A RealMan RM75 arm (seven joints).
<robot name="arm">
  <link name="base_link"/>
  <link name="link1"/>
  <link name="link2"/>
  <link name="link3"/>
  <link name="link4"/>
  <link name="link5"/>
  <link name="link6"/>
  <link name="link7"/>
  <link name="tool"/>
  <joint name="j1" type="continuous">
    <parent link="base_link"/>
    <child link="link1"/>
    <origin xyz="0 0 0.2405" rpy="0 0 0"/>
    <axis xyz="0 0 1"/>
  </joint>
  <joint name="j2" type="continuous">
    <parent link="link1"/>
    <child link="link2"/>
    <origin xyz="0 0 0" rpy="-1.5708 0 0"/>
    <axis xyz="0 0 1"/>
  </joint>
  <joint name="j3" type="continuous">
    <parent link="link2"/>
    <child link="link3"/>
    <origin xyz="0 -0.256 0" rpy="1.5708 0 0"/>
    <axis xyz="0 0 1"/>
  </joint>
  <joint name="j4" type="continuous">
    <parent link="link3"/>
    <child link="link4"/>
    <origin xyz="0 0 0" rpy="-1.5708 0 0"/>
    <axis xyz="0 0 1"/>
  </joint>
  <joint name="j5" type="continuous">
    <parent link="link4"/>
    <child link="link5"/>
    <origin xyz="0 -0.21 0" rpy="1.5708 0 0"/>
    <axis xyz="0 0 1"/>
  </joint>
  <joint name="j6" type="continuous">
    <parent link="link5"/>
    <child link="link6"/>
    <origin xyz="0 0 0" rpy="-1.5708 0 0"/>
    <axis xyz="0 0 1"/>
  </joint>
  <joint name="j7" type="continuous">
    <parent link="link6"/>
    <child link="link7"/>
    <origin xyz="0 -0.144 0" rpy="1.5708 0 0"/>
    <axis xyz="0 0 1"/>
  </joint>
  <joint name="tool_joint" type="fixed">
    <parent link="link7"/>
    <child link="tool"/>
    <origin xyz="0 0 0" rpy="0 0 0"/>
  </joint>
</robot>
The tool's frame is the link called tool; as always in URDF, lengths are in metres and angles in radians. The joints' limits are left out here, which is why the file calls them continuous.
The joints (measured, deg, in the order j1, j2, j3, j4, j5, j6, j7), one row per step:
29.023, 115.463, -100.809, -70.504, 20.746, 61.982, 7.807
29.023, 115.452, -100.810, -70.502, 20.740, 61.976, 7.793
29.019, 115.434, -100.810, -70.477, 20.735, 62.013, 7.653
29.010, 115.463, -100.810, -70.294, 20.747, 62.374, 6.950
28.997, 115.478, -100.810, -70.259, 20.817, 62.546, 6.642
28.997, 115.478, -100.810, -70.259, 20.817, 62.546, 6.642
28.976, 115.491, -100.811, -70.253, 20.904, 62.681, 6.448
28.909, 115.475, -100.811, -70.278, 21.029, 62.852, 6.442
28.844, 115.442, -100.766, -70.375, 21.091, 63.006, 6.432
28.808, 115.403, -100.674, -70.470, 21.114, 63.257, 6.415
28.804, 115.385, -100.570, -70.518, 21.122, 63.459, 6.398
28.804, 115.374, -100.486, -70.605, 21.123, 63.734, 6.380
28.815, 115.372, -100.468, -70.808, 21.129, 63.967, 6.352
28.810, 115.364, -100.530, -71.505, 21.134, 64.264, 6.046
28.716, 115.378, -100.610, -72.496, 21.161, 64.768, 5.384
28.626, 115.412, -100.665, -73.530, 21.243, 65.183, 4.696
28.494, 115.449, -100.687, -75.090, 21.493, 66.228, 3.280
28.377, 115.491, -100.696, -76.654, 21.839, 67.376, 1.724
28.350, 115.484, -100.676, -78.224, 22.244, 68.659, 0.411
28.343, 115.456, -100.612, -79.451, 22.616, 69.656, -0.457
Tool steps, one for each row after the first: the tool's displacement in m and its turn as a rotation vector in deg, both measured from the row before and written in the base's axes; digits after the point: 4 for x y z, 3 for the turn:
0.0001, 0.0000, 0.0001, 0.001, -0.020, 0.015
0.0003, -0.0001, 0.0001, -0.097, -0.104, 0.048
0.0014, -0.0011, -0.0004, -0.676, -0.473, 0.067
0.0004, -0.0005, -0.0003, -0.310, -0.133, 0.031
0.0000, 0.0000, 0.0000, 0.000, 0.000, 0.000
0.0002, -0.0005, -0.0002, -0.220, -0.045, -0.010
0.0004, -0.0007, -0.0001, -0.121, 0.041, -0.199
0.0002, -0.0003, 0.0004, -0.034, 0.019, -0.118
0.0003, -0.0003, 0.0006, -0.047, -0.043, -0.162
0.0002, -0.0001, 0.0005, -0.028, -0.031, -0.138
0.0001, -0.0003, 0.0004, -0.078, -0.055, -0.139
-0.0007, -0.0001, 0.0003, -0.084, -0.017, 0.038
-0.0030, 0.0001, 0.0006, -0.202, -0.017, 0.649
-0.0037, -0.0005, 0.0006, -0.474, -0.109, 0.933
-0.0042, -0.0003, 0.0006, -0.425, 0.005, 1.032
-0.0058, -0.0014, 0.0010, -1.075, -0.200, 1.490
-0.0059, -0.0017, 0.0009, -1.229, -0.213, 1.527
-0.0061, -0.0017, 0.0013, -1.149, -0.155, 1.347
-0.0048, -0.0013, 0.0013, -0.783, -0.012, 0.936

